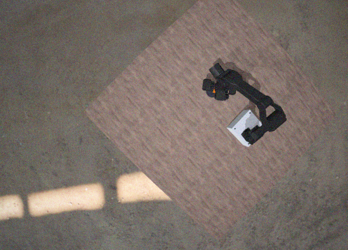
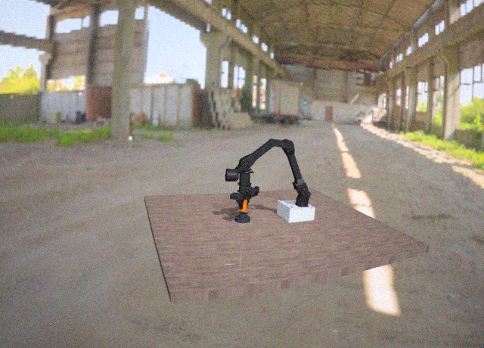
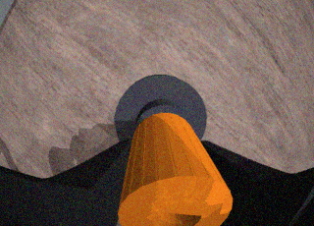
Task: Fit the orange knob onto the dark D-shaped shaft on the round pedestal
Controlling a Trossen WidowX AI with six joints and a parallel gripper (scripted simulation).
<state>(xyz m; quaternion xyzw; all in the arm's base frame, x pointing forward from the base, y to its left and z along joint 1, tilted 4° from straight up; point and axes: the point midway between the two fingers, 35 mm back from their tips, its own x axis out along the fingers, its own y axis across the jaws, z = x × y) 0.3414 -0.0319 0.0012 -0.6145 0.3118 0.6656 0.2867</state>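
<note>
My gripper tip is 4 cm above the dark round pedestal. Also, from my gripper tip: orange knob: 2 cm above.
</note>
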